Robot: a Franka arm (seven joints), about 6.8 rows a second.
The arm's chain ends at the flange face. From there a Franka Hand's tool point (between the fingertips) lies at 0.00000 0.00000 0.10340 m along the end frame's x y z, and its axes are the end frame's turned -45 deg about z.
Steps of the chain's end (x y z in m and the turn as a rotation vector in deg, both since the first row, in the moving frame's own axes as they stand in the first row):
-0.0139 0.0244 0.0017 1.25 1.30 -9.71
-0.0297 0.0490 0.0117 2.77 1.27 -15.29
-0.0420 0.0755 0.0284 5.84 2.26 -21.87
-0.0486 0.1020 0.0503 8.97 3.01 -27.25
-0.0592 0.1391 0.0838 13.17 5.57 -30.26
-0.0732 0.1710 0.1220 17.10 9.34 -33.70
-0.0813 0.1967 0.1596 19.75 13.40 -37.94
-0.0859 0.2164 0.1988 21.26 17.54 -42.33
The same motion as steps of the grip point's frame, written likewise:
-0.0238 0.0072 0.0016 -0.04 1.80 -9.71
-0.0508 0.0111 0.0116 1.06 2.86 -15.29
-0.0739 0.0173 0.0278 2.53 5.73 -21.87
-0.0936 0.0269 0.0489 4.21 8.47 -27.25
-0.1201 0.0412 0.0807 5.37 13.25 -30.26
-0.1443 0.0505 0.1162 5.49 18.70 -33.70
-0.1610 0.0610 0.1511 4.49 23.44 -37.94
-0.1721 0.0710 0.1876 2.63 27.44 -42.33

